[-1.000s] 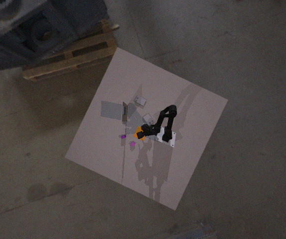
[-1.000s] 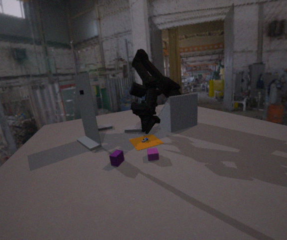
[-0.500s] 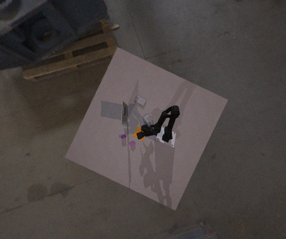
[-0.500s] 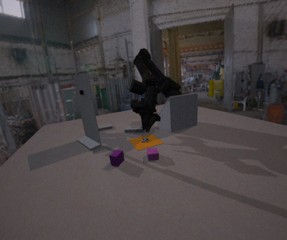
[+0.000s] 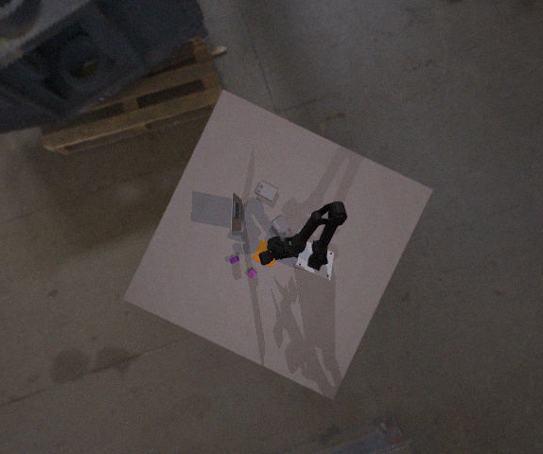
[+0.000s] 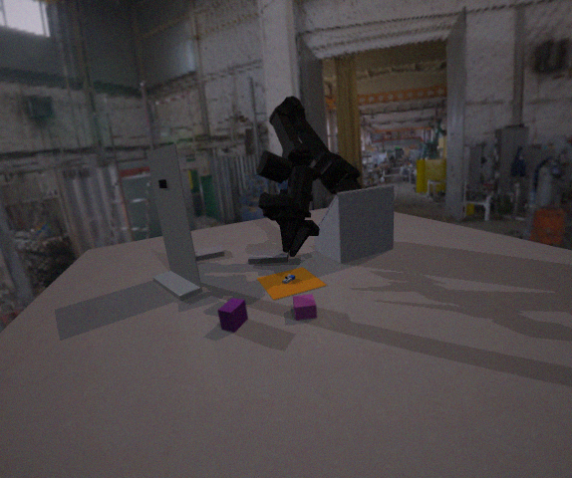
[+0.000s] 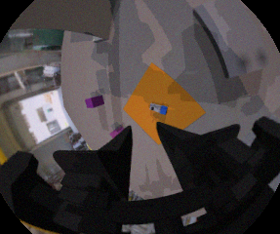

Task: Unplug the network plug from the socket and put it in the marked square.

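My gripper tip is 60 mm above the blue network plug and 10 mm short of it. From my gripper tip the other things lie so: orange marked square (60 mm below); then grey upright panel (230 mm ahead, 140 mm to the right, 80 mm above).
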